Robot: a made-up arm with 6 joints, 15 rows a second.
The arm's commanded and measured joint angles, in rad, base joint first. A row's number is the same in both.
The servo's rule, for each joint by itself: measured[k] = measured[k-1] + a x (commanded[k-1-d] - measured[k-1]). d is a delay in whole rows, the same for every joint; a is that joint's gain. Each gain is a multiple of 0.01, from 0.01 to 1. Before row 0 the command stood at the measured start. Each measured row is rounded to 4 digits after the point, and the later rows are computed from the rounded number. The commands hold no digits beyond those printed.
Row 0, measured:
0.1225, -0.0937, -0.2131, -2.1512, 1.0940, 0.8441
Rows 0 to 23, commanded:
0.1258, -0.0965, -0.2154, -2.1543, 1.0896, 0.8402
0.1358, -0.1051, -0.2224, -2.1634, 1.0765, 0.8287
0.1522, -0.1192, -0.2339, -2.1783, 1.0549, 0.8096
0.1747, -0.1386, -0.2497, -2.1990, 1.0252, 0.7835
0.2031, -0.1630, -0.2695, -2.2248, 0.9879, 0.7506
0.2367, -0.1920, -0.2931, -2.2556, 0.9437, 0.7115
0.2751, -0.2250, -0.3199, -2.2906, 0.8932, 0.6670
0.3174, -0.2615, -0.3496, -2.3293, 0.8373, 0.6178
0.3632, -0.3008, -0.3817, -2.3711, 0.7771, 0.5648
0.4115, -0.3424, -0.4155, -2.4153, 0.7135, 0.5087
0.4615, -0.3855, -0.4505, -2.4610, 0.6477, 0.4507
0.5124, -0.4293, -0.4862, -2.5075, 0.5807, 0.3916
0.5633, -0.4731, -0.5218, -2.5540, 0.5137, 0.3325
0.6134, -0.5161, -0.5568, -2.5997, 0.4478, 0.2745
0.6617, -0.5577, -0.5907, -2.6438, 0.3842, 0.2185
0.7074, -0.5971, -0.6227, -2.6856, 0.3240, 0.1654
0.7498, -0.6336, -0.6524, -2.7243, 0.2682, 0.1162
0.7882, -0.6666, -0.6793, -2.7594, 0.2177, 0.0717
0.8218, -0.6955, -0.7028, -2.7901, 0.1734, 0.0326
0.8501, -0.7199, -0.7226, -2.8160, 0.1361, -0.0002
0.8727, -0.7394, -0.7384, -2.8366, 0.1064, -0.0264
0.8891, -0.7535, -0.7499, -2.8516, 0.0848, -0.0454
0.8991, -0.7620, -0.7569, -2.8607, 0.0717, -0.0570
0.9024, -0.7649, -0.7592, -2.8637, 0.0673, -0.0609
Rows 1 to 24, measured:
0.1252, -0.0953, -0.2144, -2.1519, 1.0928, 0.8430
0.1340, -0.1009, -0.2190, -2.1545, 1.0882, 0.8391
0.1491, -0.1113, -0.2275, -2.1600, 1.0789, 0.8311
0.1703, -0.1269, -0.2402, -2.1690, 1.0639, 0.8182
0.1975, -0.1475, -0.2569, -2.1818, 1.0426, 0.7999
0.2300, -0.1729, -0.2775, -2.1988, 1.0149, 0.7760
0.2674, -0.2026, -0.3017, -2.2199, 0.9808, 0.7466
0.3089, -0.2362, -0.3290, -2.2451, 0.9406, 0.7118
0.3540, -0.2730, -0.3590, -2.2741, 0.8948, 0.6721
0.4017, -0.3126, -0.3912, -2.3066, 0.8440, 0.6280
0.4513, -0.3542, -0.4250, -2.3421, 0.7890, 0.5801
0.5020, -0.3970, -0.4599, -2.3801, 0.7307, 0.5292
0.5529, -0.4404, -0.4952, -2.4201, 0.6699, 0.4761
0.6031, -0.4835, -0.5303, -2.4614, 0.6077, 0.4217
0.6517, -0.5258, -0.5647, -2.5034, 0.5451, 0.3668
0.6979, -0.5664, -0.5978, -2.5453, 0.4832, 0.3124
0.7410, -0.6047, -0.6289, -2.5865, 0.4230, 0.2594
0.7802, -0.6400, -0.6576, -2.6263, 0.3655, 0.2087
0.8147, -0.6716, -0.6834, -2.6640, 0.3117, 0.1612
0.8441, -0.6991, -0.7057, -2.6990, 0.2625, 0.1176
0.8678, -0.7221, -0.7243, -2.7306, 0.2188, 0.0787
0.8855, -0.7400, -0.7389, -2.7584, 0.1813, 0.0452
0.8968, -0.7525, -0.7492, -2.7819, 0.1506, 0.0176
0.9014, -0.7596, -0.7549, -2.8007, 0.1273, -0.0036
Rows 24 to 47, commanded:
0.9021, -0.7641, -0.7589, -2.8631, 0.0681, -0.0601
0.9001, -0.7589, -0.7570, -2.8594, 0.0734, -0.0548
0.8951, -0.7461, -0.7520, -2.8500, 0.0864, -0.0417
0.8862, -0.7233, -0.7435, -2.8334, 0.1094, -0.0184
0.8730, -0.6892, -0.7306, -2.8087, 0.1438, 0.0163
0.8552, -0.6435, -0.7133, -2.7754, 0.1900, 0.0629
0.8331, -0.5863, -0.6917, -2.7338, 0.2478, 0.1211
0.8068, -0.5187, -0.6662, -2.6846, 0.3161, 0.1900
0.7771, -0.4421, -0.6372, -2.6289, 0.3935, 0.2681
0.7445, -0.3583, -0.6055, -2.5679, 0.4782, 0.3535
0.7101, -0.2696, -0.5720, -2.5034, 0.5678, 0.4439
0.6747, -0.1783, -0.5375, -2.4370, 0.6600, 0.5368
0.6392, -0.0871, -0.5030, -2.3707, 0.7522, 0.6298
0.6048, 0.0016, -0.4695, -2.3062, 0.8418, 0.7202
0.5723, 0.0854, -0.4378, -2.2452, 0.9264, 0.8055
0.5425, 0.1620, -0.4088, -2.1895, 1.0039, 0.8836
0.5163, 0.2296, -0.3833, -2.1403, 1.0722, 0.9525
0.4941, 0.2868, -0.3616, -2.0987, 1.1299, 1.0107
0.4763, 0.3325, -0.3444, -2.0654, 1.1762, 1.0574
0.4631, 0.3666, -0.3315, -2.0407, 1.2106, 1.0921
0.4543, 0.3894, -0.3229, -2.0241, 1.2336, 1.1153
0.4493, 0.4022, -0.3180, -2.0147, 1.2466, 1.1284
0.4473, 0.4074, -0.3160, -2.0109, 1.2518, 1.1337
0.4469, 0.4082, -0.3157, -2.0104, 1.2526, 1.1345
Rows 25 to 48, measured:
0.9020, -0.7622, -0.7572, -2.8151, 0.1107, -0.0189
0.9004, -0.7603, -0.7571, -2.8253, 0.1003, -0.0286
0.8960, -0.7522, -0.7542, -2.8310, 0.0964, -0.0321
0.8879, -0.7357, -0.7481, -2.8316, 0.1000, -0.0284
0.8755, -0.7092, -0.7381, -2.8263, 0.1123, -0.0163
0.8587, -0.6718, -0.7240, -2.8146, 0.1341, 0.0051
0.8375, -0.6231, -0.7056, -2.7960, 0.1659, 0.0364
0.8120, -0.5636, -0.6831, -2.7704, 0.2080, 0.0779
0.7830, -0.4943, -0.6569, -2.7379, 0.2599, 0.1293
0.7510, -0.4168, -0.6276, -2.6988, 0.3210, 0.1898
0.7171, -0.3329, -0.5959, -2.6539, 0.3901, 0.2584
0.6819, -0.2448, -0.5626, -2.6040, 0.4657, 0.3336
0.6465, -0.1549, -0.5286, -2.5503, 0.5459, 0.4136
0.6119, -0.0657, -0.4949, -2.4942, 0.6288, 0.4964
0.5790, 0.0204, -0.4624, -2.4369, 0.7121, 0.5799
0.5487, 0.1011, -0.4318, -2.3800, 0.7938, 0.6619
0.5218, 0.1743, -0.4042, -2.3249, 0.8718, 0.7404
0.4988, 0.2384, -0.3799, -2.2729, 0.9441, 0.8134
0.4801, 0.2920, -0.3597, -2.2252, 1.0091, 0.8793
0.4660, 0.3345, -0.3436, -2.1828, 1.0655, 0.9368
0.4563, 0.3658, -0.3318, -2.1463, 1.1126, 0.9850
0.4505, 0.3865, -0.3239, -2.1160, 1.1501, 1.0237
0.4478, 0.3984, -0.3194, -2.0918, 1.1786, 1.0534
0.4471, 0.4040, -0.3173, -2.0731, 1.1993, 1.0753

